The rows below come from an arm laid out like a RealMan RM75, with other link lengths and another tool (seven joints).
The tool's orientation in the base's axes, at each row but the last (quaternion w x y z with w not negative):
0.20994 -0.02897 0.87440 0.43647
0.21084 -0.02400 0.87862 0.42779
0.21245 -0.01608 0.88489 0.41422
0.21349 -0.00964 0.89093 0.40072
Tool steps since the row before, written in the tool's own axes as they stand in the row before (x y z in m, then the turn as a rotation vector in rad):
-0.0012 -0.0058 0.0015 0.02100 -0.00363 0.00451
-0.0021 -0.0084 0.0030 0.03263 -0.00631 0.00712
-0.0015 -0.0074 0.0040 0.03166 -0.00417 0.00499
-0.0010 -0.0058 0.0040 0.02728 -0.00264 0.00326
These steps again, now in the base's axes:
0.0030 -0.0026 -0.0047 -0.01672 0.00404 -0.01336
0.0048 -0.0033 -0.0070 -0.02580 0.00594 -0.02132
0.0043 -0.0021 -0.0071 -0.02612 0.00563 -0.01818
0.0035 -0.0012 -0.0061 -0.02308 0.00475 -0.01438

